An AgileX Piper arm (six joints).
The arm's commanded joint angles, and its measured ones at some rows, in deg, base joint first. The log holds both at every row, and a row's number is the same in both.
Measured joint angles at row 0: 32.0, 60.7, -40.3, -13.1, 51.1, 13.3
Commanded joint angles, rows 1 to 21: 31.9, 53.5, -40.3, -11.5, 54.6, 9.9; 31.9, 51.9, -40.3, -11.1, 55.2, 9.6; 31.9, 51.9, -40.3, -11.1, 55.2, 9.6; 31.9, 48.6, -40.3, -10.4, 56.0, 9.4; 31.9, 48.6, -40.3, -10.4, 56.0, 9.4; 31.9, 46.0, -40.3, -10.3, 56.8, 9.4; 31.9, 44.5, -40.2, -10.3, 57.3, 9.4; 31.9, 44.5, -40.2, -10.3, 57.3, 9.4; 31.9, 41.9, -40.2, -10.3, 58.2, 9.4; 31.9, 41.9, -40.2, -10.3, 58.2, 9.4; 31.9, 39.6, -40.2, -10.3, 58.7, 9.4; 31.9, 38.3, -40.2, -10.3, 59.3, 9.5; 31.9, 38.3, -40.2, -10.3, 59.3, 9.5; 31.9, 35.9, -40.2, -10.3, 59.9, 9.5; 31.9, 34.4, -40.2, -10.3, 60.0, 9.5; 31.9, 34.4, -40.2, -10.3, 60.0, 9.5; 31.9, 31.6, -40.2, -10.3, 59.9, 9.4; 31.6, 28.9, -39.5, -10.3, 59.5, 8.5; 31.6, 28.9, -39.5, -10.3, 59.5, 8.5; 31.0, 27.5, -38.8, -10.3, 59.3, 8.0; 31.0, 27.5, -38.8, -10.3, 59.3, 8.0
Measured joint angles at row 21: 31.9, 30.9, -40.0, -10.4, 59.5, 9.5
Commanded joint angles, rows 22 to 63: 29.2, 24.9, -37.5, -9.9, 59.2, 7.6; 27.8, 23.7, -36.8, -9.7, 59.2, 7.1; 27.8, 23.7, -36.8, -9.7, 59.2, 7.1; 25.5, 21.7, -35.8, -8.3, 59.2, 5.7; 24.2, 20.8, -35.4, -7.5, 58.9, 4.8; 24.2, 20.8, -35.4, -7.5, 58.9, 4.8; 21.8, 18.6, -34.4, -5.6, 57.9, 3.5; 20.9, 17.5, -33.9, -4.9, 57.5, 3.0; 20.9, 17.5, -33.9, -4.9, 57.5, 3.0; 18.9, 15.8, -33.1, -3.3, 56.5, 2.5; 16.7, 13.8, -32.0, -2.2, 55.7, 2.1; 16.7, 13.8, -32.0, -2.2, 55.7, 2.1; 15.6, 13.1, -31.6, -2.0, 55.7, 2.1; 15.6, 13.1, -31.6, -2.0, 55.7, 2.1; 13.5, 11.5, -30.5, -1.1, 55.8, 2.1; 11.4, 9.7, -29.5, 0.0, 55.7, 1.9; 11.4, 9.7, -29.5, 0.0, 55.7, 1.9; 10.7, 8.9, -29.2, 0.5, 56.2, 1.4; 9.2, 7.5, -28.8, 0.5, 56.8, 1.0; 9.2, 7.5, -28.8, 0.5, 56.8, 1.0; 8.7, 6.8, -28.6, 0.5, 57.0, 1.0; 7.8, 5.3, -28.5, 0.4, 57.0, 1.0; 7.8, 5.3, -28.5, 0.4, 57.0, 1.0; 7.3, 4.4, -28.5, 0.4, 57.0, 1.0; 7.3, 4.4, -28.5, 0.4, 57.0, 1.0; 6.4, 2.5, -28.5, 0.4, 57.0, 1.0; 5.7, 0.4, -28.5, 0.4, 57.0, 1.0; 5.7, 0.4, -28.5, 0.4, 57.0, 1.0; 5.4, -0.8, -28.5, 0.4, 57.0, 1.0; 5.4, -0.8, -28.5, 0.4, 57.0, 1.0; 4.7, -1.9, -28.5, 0.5, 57.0, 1.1; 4.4, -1.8, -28.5, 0.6, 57.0, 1.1; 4.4, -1.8, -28.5, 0.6, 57.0, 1.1; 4.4, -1.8, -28.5, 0.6, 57.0, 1.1; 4.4, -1.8, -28.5, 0.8, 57.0, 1.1; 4.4, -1.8, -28.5, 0.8, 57.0, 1.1; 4.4, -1.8, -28.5, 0.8, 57.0, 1.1; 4.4, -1.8, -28.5, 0.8, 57.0, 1.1; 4.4, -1.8, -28.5, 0.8, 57.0, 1.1; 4.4, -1.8, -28.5, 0.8, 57.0, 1.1; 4.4, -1.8, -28.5, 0.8, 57.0, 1.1; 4.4, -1.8, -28.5, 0.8, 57.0, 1.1
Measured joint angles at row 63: 4.5, -0.2, -28.7, 0.5, 57.0, 1.9
